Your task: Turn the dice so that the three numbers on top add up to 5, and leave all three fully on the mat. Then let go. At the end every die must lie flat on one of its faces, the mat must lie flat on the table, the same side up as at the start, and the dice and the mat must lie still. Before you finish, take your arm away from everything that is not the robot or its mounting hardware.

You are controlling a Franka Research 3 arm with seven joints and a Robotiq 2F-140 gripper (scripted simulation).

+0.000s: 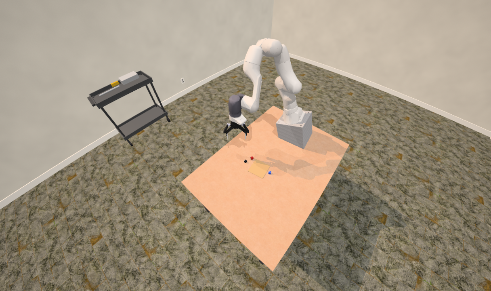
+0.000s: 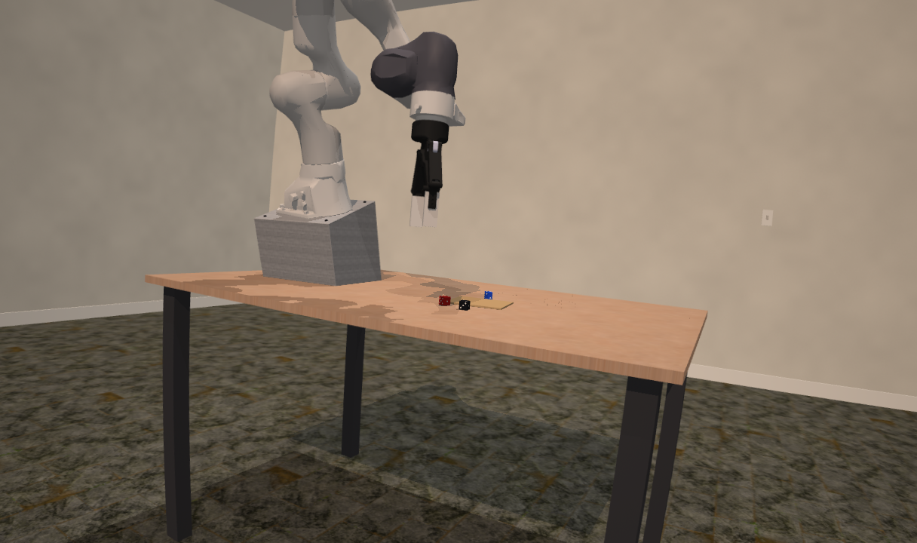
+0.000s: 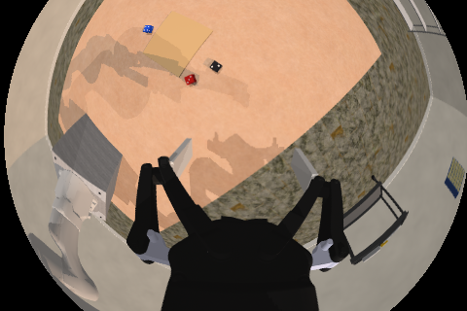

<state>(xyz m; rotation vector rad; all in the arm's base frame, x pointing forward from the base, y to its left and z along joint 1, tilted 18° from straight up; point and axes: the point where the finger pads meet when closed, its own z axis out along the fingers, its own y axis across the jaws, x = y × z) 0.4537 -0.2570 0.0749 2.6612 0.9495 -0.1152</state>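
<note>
Right now my hand is 17 cm above the black die, 13 cm to the right of it and 5 cm short of it. From my hand the other things lie so: blue die: 36 cm to the left, 17 cm below, 2 cm ahead; then tan mat: 26 cm to the left, 18 cm below, 3 cm ahead; then red die: 17 cm below, 15 cm to the left, 1 cm behind.
</note>
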